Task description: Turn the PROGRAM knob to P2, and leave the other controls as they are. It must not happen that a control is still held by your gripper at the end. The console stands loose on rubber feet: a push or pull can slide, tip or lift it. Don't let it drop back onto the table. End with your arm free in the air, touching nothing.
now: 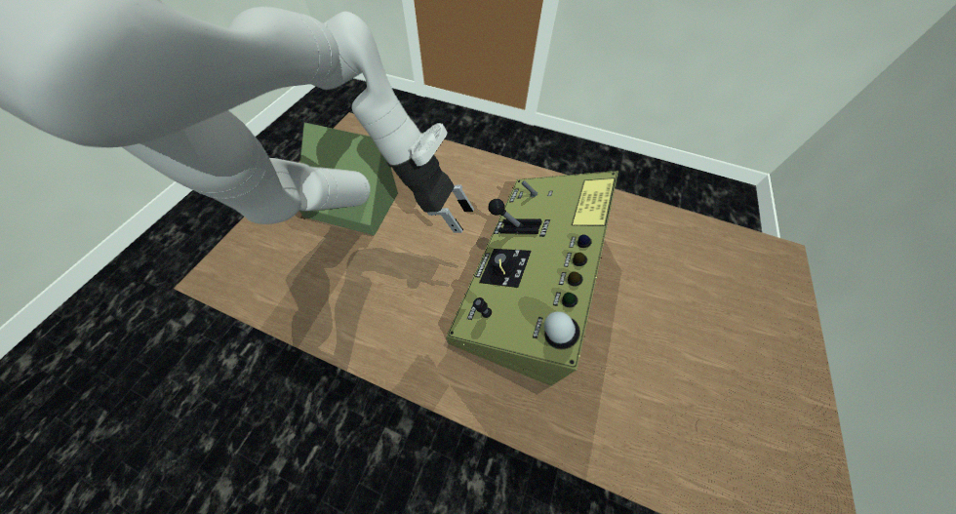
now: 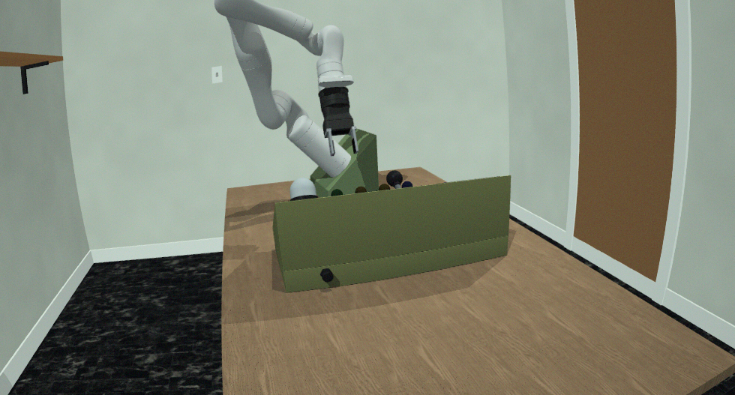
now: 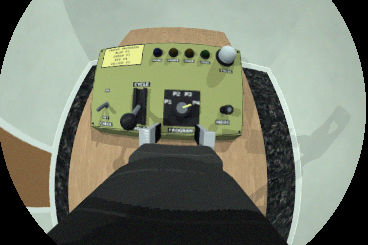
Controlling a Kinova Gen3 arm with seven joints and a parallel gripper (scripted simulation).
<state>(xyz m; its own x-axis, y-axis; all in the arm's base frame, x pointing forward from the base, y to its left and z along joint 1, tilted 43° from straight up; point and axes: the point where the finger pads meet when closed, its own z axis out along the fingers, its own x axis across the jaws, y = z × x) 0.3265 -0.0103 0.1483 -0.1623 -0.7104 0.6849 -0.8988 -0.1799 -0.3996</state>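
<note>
Now: hand 110 mm above the program knob, 100 mm short of it and 40 mm to the left of it. The rest, counted from my hand: black ball-topped lever: 100 mm to the left, 100 mm below, 90 mm ahead; then olive console: 140 mm below, 140 mm ahead, 30 mm to the left; then black toggle switch: 140 mm to the right, 110 mm below, 80 mm ahead.
</note>
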